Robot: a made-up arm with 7 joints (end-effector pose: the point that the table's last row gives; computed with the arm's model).
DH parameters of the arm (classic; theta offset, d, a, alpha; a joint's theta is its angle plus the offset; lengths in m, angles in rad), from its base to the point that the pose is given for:
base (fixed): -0.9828 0 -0.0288 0
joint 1: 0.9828 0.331 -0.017 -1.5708
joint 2: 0 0.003 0.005 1.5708
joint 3: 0 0.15 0.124 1.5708
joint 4: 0 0.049 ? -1.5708
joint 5: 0 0.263 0.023 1.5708
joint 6: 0 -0.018 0.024 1.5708
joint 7: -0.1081 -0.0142 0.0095 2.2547
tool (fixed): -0.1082 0.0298 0 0
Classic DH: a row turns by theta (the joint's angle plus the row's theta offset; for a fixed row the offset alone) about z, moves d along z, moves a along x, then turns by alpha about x.
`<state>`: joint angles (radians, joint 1 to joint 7).
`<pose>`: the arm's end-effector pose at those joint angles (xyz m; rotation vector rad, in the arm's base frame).
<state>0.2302 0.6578 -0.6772 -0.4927 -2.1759 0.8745 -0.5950</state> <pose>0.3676 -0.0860 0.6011 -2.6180 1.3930 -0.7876</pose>
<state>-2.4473 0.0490 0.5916 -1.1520 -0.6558 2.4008 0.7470</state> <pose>-0.1154 -0.2994 0.6595 2.0064 -0.1031 2.4148</pose>
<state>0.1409 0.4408 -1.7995 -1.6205 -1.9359 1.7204 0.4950</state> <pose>-0.0233 -0.3814 0.5523 2.4099 -1.6144 0.1179</pose>
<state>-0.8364 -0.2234 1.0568 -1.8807 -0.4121 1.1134 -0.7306</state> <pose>0.3685 0.1405 0.5040 -1.1664 0.3328 1.1066</pose>
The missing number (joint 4, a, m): -0.084
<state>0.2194 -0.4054 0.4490 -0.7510 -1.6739 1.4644 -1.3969</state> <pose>0.0394 0.1192 0.7871 -2.5127 -0.6287 0.5068</pose>
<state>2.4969 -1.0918 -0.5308 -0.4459 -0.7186 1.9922 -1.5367</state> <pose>0.2976 -0.0835 0.6389 -0.0412 -2.4618 0.1027</pose>
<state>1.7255 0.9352 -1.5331 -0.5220 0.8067 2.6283 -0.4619</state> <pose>0.0721 0.3543 0.5950 -0.3145 -2.2680 0.4179</pose>
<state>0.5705 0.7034 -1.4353 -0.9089 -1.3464 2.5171 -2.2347</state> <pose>0.3007 -0.0889 0.6071 1.3050 -1.4227 -2.1644</pose>
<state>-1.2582 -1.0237 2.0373 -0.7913 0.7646 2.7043 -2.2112</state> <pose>0.0845 0.4462 0.4690 0.5261 2.0655 -1.4458</pose>
